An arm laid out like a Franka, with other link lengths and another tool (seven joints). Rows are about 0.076 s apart.
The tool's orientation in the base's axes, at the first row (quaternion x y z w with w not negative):
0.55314, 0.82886, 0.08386, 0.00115
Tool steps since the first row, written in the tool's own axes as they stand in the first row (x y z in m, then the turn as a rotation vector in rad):
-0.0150, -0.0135, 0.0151, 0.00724, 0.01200, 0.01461
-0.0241, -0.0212, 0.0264, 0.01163, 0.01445, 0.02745
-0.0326, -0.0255, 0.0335, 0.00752, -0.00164, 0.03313
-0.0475, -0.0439, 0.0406, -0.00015, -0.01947, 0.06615
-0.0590, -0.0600, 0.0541, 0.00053, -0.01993, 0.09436
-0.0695, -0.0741, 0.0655, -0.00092, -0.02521, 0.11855
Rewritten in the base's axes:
-0.0051, -0.0167, -0.0181, 0.00957, 0.01314, -0.01206
-0.0076, -0.0264, -0.0312, 0.01133, 0.01985, -0.02398
-0.0076, -0.0348, -0.0396, -0.00129, 0.01085, -0.03221
-0.0180, -0.0544, -0.0505, -0.01153, 0.00169, -0.06796
-0.0270, -0.0691, -0.0671, -0.00954, 0.00603, -0.09578
-0.0348, -0.0824, -0.0813, -0.01153, 0.00606, -0.12050

